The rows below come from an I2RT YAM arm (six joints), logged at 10 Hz.
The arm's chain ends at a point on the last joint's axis. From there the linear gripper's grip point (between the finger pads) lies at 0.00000 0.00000 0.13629 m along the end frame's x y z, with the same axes.
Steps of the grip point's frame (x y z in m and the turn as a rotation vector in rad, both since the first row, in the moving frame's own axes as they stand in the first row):
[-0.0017, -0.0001, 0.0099, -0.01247, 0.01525, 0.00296]
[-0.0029, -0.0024, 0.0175, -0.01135, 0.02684, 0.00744]
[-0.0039, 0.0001, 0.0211, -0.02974, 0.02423, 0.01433]
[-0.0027, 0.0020, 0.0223, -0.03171, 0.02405, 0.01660]
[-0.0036, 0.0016, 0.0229, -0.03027, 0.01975, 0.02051]
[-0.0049, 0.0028, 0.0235, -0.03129, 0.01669, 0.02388]
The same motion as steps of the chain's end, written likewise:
[-0.0038, -0.0018, 0.0099, -0.01247, 0.01525, 0.00296]
[-0.0066, -0.0040, 0.0176, -0.01135, 0.02684, 0.00744]
[-0.0072, -0.0040, 0.0212, -0.02974, 0.02423, 0.01433]
[-0.0059, -0.0023, 0.0224, -0.03171, 0.02405, 0.01660]
[-0.0062, -0.0026, 0.0230, -0.03027, 0.01975, 0.02051]
[-0.0071, -0.0015, 0.0236, -0.03129, 0.01669, 0.02388]

